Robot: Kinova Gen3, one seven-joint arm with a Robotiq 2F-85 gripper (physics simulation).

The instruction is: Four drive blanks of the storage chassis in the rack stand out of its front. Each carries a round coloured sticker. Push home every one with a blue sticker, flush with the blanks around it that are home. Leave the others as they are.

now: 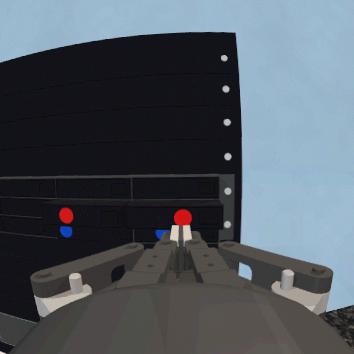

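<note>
Two blanks with red stickers stand out of the chassis front, side by side in its middle row: the right red-sticker blank (155,216) and the left red-sticker blank (87,214). In the row below, the left blue sticker (66,231) and the right blue sticker (161,234) sit on blanks set back behind the red ones; their upper parts are hidden by the protruding blanks. Those blue-sticker blanks look level with the chassis front, though the right one is largely hidden by the gripper. My gripper (180,236) is shut and empty, its tips over the lower edge of the right red sticker.
The top row of chassis blanks (165,187) looks level. Dark rack panels (125,115) rise above it, with a column of round pale fasteners (227,122) along the right edge. A pale blue wall (295,125) lies beyond the rack. A dark speckled surface (342,322) shows at lower right.
</note>
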